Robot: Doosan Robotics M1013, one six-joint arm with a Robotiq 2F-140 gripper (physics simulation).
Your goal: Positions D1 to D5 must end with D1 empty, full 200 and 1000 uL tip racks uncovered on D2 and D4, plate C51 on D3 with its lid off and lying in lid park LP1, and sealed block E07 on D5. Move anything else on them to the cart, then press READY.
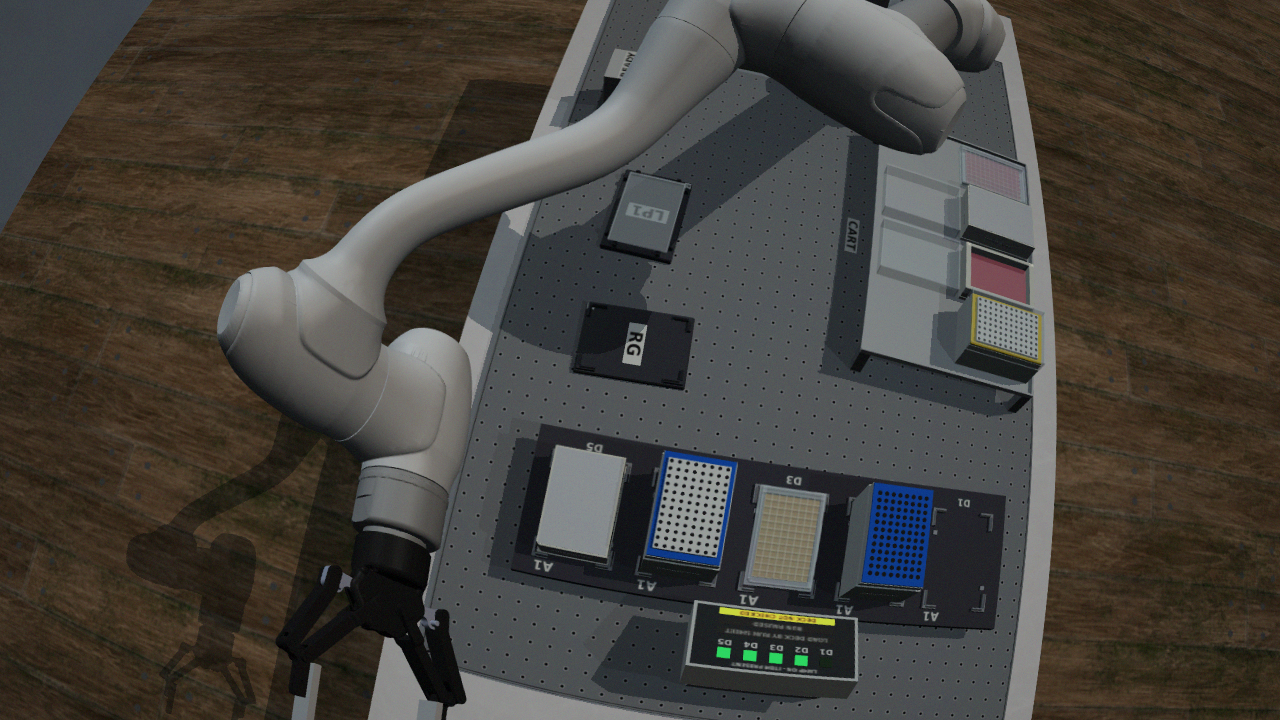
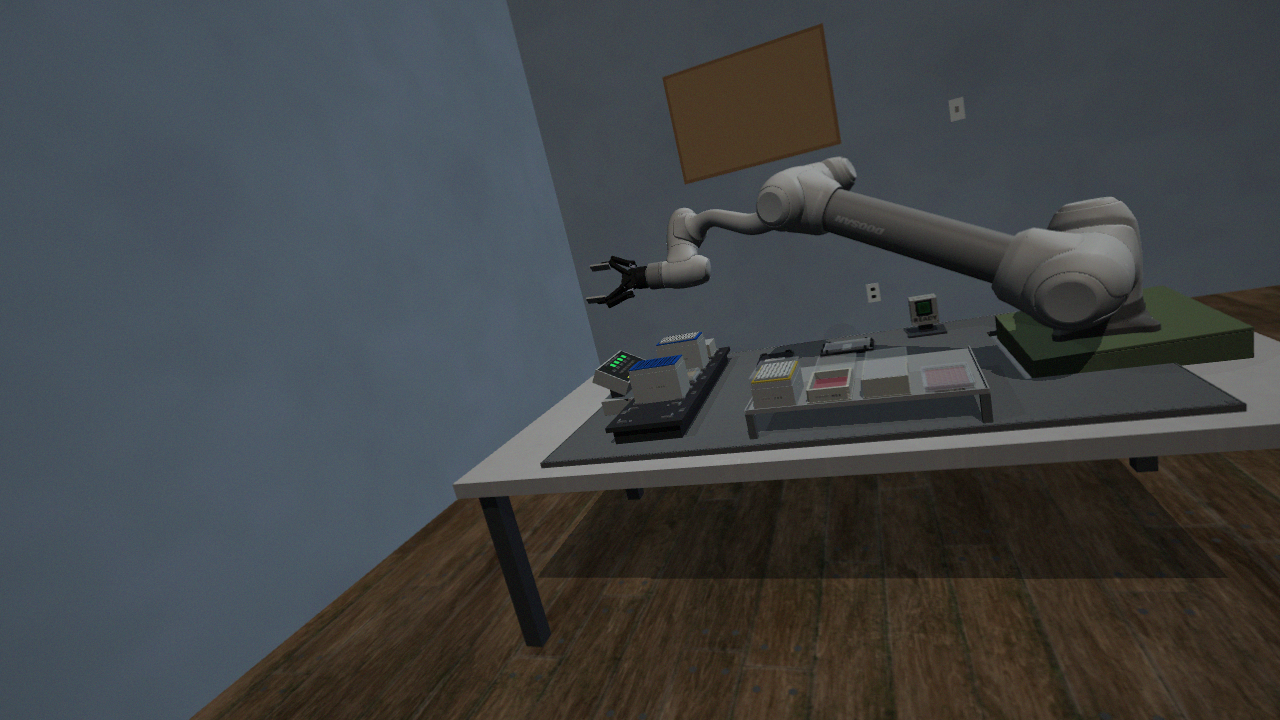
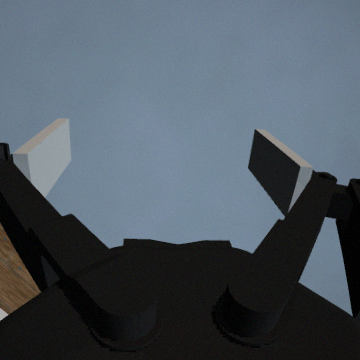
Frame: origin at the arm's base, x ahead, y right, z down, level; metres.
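Seen in the pictures: gripper, fingertip midpoint: (image 2: 589, 284) (image 3: 162, 143).
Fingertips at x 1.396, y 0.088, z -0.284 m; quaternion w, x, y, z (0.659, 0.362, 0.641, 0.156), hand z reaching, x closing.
Note:
A point is followed by its place in that frame.
My gripper (image 1: 366, 702) (image 2: 596, 282) @[x 1.396, y 0.088, z -0.284 m] (image 3: 162, 143) @[x 1.396, y 0.088, z -0.284 m] is open and empty, raised beyond the table edge. On the dark deck (image 1: 962, 559) @[x 0.913, y -0.454, z 0.000 m], D1 is empty. A blue-topped tip rack (image 1: 897, 537) @[x 0.946, y -0.325, z -0.094 m] (image 2: 657, 379) @[x 0.924, y -0.367, z -0.059 m] is on D2. A plate with tan wells (image 1: 785, 539) @[x 0.968, y -0.204, z -0.011 m] is on D3. A blue-rimmed, white-topped tip rack (image 1: 693, 508) @[x 0.997, y -0.086, z -0.098 m] (image 2: 681, 351) @[x 0.976, y -0.124, z -0.063 m] is on D4. A plain white block (image 1: 581, 501) @[x 1.022, y 0.036, z -0.042 m] is on D5. A clear lid (image 1: 657, 195) @[x 0.545, y 0.128, z 0.030 m] (image 2: 847, 345) @[x 0.570, y 0.115, z 0.029 m] lies in LP1. The READY button (image 2: 923, 308) @[x 0.371, y 0.210, z -0.032 m] stands near the arm base. Codes are unreadable.
The cart (image 1: 899, 331) @[x 0.638, y -0.264, z -0.013 m] (image 2: 985, 407) @[x 0.214, y -0.435, z 0.017 m] holds a yellow-rimmed rack (image 1: 1006, 329) @[x 0.607, y -0.411, z -0.083 m] (image 2: 775, 385) @[x 0.579, y -0.478, z -0.063 m], red-filled tray (image 1: 998, 274) @[x 0.479, y -0.400, z -0.028 m] (image 2: 830, 385) @[x 0.492, y -0.397, z -0.028 m], white box (image 1: 998, 219) @[x 0.396, y -0.379, z -0.054 m] (image 2: 886, 376) @[x 0.373, y -0.437, z -0.054 m], pink plate (image 1: 993, 174) @[x 0.280, y -0.366, z -0.030 m] (image 2: 947, 377) @[x 0.273, y -0.392, z -0.029 m] and two apparent clear covers. The panel (image 1: 774, 631) @[x 1.093, y -0.229, z -0.059 m] reads "DECK NOT CHECKED"; D2–D5 lamps are green. RG (image 1: 666, 358) @[x 0.779, y 0.022, z 0.039 m] is bare.

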